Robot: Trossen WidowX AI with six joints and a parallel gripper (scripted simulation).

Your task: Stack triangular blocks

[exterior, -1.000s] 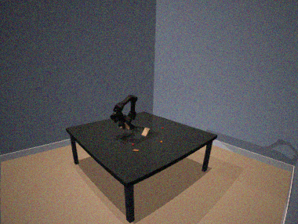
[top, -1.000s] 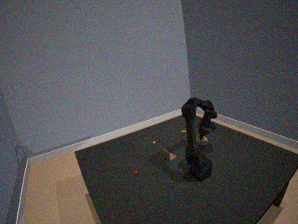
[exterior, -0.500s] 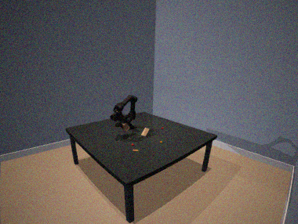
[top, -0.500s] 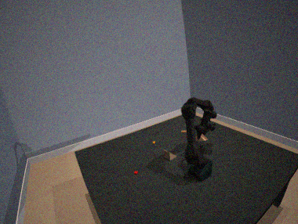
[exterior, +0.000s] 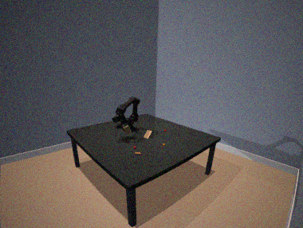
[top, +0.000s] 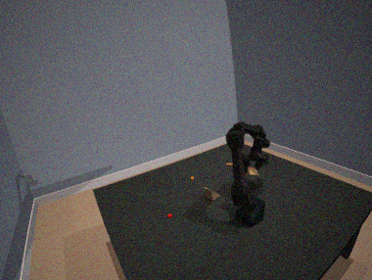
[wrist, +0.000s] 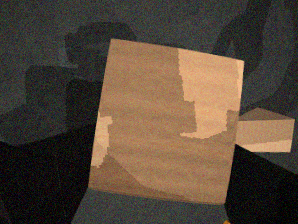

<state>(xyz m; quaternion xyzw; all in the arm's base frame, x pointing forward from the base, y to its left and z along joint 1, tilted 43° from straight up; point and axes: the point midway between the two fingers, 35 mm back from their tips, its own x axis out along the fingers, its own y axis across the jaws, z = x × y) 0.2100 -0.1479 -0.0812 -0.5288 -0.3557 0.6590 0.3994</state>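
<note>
Now: gripper tip 1 cm to the left of the tan triangular block and 1 cm below it.
</note>
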